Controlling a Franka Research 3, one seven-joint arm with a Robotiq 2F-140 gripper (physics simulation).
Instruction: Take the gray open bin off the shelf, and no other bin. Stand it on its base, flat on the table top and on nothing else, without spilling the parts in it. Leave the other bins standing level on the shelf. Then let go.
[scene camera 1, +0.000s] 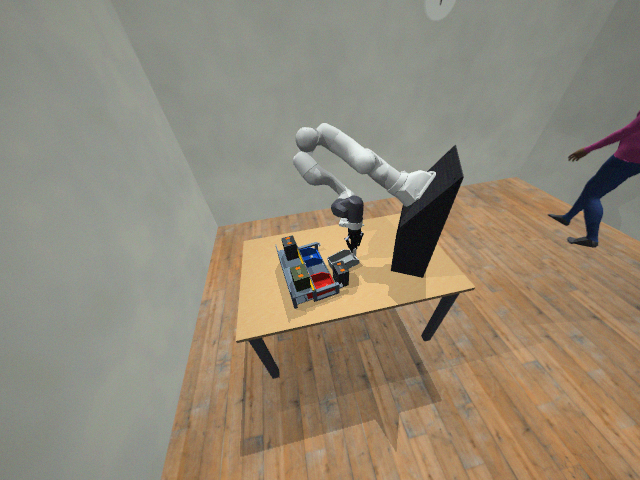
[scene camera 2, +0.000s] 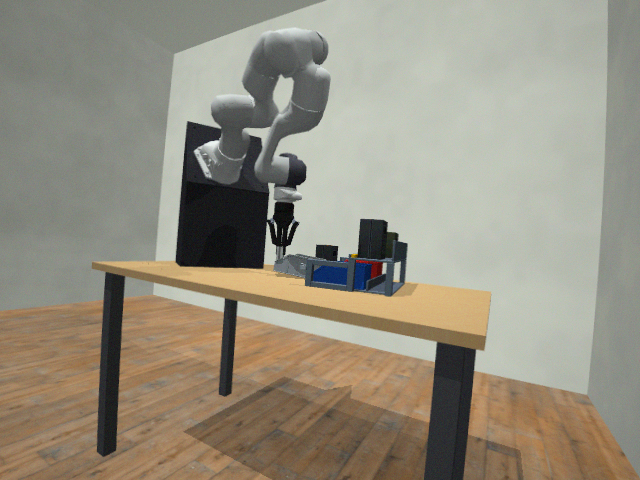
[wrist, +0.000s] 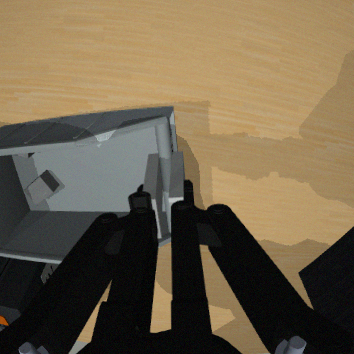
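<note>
The gray open bin (scene camera 1: 341, 256) (scene camera 2: 291, 265) (wrist: 100, 172) is out in front of the shelf (scene camera 1: 284, 273) (scene camera 2: 351, 274), low over or on the table top; contact is not clear. My gripper (scene camera 1: 355, 253) (scene camera 2: 280, 255) (wrist: 167, 168) points down and is shut on the bin's front wall, one finger inside and one outside. A small gray block (wrist: 45, 187) lies in the bin towards its back; another part is mostly hidden by the side wall. The blue bin (scene camera 1: 311, 256) (scene camera 2: 330, 274) and red bin (scene camera 1: 322, 280) (scene camera 2: 376, 268) are on the shelf.
A black box (scene camera 1: 341, 277) (scene camera 2: 326, 252) (wrist: 20, 285) stands close beside the gray bin. A tall black box (scene camera 1: 290, 248) (scene camera 2: 372, 238) and an olive box (scene camera 1: 299, 277) stand on the shelf's upper part. The black robot stand (scene camera 1: 421, 237) (scene camera 2: 222, 227) rises behind the gripper.
</note>
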